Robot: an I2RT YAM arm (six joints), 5 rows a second.
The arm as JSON. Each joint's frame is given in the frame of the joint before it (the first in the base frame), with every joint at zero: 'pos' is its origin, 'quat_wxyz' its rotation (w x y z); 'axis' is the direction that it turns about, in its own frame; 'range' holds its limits. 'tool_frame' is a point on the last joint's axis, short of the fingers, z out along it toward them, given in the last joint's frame.
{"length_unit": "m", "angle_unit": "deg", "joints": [
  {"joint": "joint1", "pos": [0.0, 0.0, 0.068], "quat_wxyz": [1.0, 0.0, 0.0, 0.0], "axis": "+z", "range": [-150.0, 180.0]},
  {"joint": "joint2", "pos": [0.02, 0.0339, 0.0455], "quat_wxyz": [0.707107, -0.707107, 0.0, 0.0], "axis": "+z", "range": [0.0, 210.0]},
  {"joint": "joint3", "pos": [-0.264, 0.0, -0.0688], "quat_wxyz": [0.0, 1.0, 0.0, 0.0], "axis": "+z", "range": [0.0, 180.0]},
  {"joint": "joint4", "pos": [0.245, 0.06, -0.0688], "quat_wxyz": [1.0, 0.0, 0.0, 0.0], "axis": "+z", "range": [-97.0, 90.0]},
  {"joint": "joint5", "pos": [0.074, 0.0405, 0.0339], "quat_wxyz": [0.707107, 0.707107, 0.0, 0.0], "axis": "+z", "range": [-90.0, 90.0]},
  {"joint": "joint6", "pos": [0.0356, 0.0, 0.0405], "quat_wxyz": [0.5, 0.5, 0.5, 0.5], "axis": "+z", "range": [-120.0, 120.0]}
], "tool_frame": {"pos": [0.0, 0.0, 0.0], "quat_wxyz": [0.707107, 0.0, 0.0, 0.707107]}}
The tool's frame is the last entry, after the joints.
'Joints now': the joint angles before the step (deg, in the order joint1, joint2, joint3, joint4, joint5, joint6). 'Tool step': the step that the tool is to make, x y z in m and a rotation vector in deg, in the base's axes. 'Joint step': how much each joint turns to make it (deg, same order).
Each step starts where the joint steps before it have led.
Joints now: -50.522, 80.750, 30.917, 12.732, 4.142, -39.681
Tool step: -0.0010, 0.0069, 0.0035, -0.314, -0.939, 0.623
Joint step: 0.761, -2.160, -1.029, -0.323, -0.200, 0.500
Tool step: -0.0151, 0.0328, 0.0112, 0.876, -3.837, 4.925
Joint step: 1.704, -11.829, -5.264, -4.730, -4.634, 0.962
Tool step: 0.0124, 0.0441, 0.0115, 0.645, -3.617, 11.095
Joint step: 10.380, -8.699, -2.078, -4.347, -2.210, 2.053
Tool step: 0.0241, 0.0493, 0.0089, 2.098, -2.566, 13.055
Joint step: 15.356, -2.451, 0.665, -1.762, 0.342, 3.842
